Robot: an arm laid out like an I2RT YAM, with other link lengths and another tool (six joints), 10 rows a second.
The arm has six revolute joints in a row. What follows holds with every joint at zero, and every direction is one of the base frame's.
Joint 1 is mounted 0.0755 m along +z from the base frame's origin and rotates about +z.
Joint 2 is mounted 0.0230 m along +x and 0.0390 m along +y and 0.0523 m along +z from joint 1 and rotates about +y.
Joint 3 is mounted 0.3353 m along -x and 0.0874 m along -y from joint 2 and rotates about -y.
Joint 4 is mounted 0.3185 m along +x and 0.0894 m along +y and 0.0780 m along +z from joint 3 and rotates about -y.
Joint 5 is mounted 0.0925 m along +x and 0.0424 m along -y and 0.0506 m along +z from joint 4 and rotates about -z.
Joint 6 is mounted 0.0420 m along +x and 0.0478 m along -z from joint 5 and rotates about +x.
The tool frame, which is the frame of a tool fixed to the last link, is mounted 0.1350 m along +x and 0.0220 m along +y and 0.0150 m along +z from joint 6; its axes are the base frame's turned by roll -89.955, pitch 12.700 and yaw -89.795 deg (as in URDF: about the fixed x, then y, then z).
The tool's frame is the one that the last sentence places.
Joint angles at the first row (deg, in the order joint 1, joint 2, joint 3, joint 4, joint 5, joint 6):
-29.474, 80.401, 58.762, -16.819, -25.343, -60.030
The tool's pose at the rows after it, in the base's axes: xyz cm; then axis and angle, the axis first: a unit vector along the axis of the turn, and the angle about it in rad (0 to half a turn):
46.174, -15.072, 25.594, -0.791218, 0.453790, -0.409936, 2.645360
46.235, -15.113, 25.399, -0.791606, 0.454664, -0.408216, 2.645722
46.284, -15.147, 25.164, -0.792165, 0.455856, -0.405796, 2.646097
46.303, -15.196, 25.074, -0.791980, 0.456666, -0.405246, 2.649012
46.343, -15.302, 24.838, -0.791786, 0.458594, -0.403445, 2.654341
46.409, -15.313, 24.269, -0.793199, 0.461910, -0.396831, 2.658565
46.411, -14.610, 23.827, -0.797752, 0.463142, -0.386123, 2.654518
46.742, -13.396, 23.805, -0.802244, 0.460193, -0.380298, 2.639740
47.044, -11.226, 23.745, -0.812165, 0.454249, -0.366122, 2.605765
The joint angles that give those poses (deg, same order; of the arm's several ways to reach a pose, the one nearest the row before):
-29.475, 80.401, 58.762, -16.819, -25.322, -60.031
-29.475, 80.663, 58.763, -16.776, -25.300, -60.031
-29.475, 80.948, 58.763, -16.797, -25.278, -60.030
-29.453, 81.035, 58.763, -16.798, -25.081, -60.030
-29.429, 81.275, 58.762, -16.818, -24.730, -60.029
-29.300, 81.843, 58.762, -17.082, -24.404, -60.009
-28.512, 82.018, 58.763, -18.022, -24.228, -59.746
-27.048, 82.019, 58.784, -18.239, -24.207, -58.938
-24.819, 81.997, 58.851, -19.115, -25.016, -57.779

